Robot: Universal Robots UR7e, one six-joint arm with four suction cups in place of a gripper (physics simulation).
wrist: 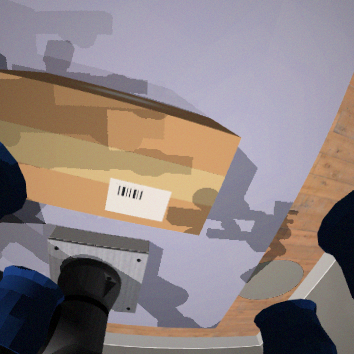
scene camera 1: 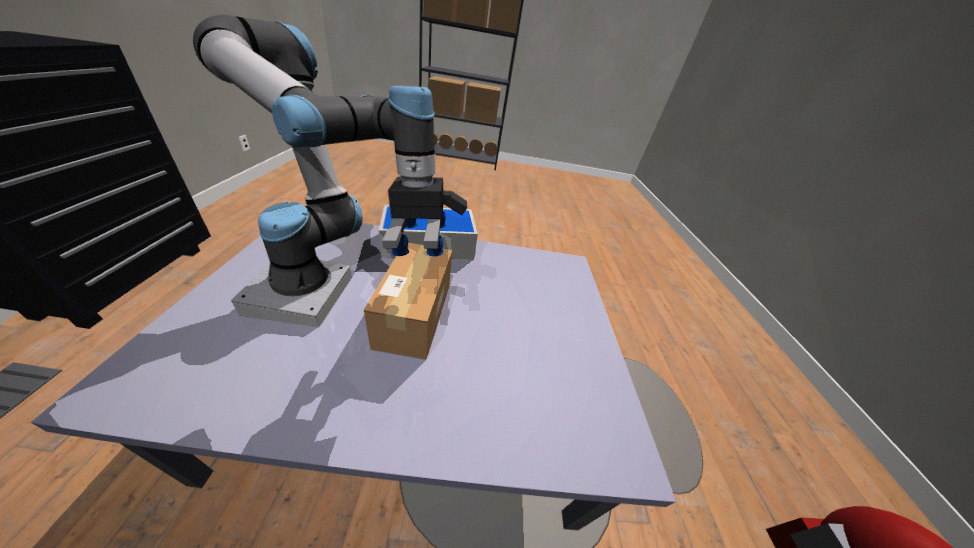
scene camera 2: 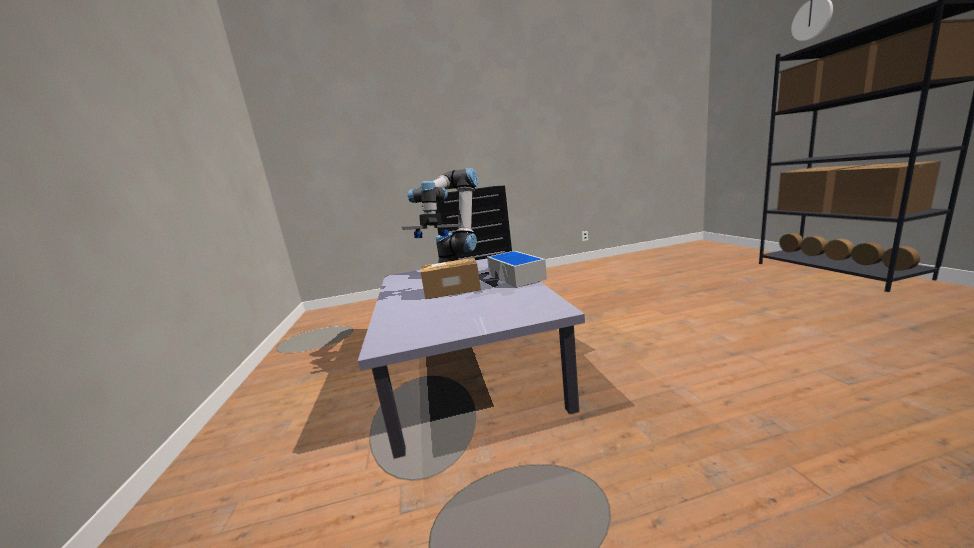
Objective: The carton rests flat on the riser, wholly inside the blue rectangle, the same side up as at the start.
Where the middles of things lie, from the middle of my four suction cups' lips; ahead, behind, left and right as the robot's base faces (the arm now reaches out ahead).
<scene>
Now: the brown carton [scene camera 1: 401,317] 260 mm below my suction cup, 70 mm to the left of it and 30 mm behind it. Round my suction cup: riser with blue rectangle [scene camera 1: 460,235] 470 mm to the left, 280 mm below, 60 mm behind.
</scene>
